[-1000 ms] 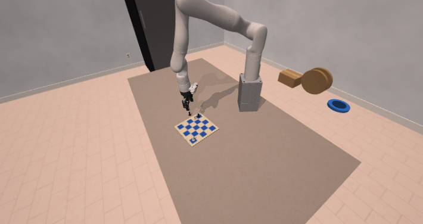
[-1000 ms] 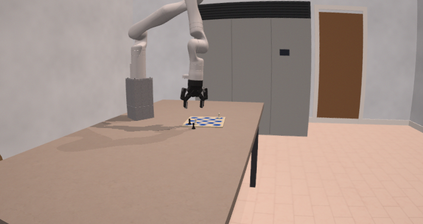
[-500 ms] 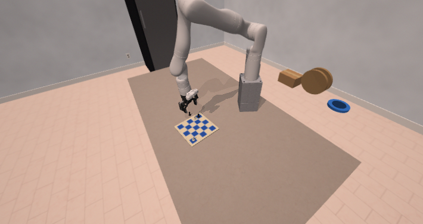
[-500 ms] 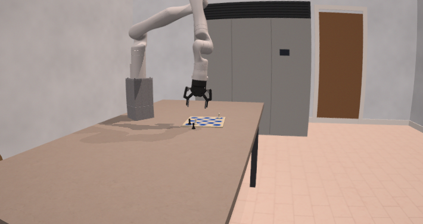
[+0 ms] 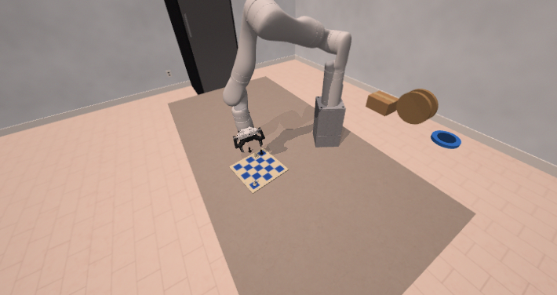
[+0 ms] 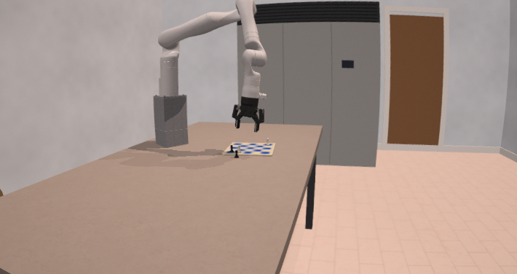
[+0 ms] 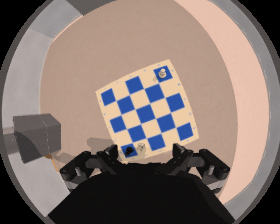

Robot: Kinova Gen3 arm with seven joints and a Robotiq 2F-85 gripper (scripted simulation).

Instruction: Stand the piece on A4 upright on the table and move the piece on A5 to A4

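Right now my hand is 10 cm above the cream chessboard, 5 cm to the right of it and 1 cm short of it.
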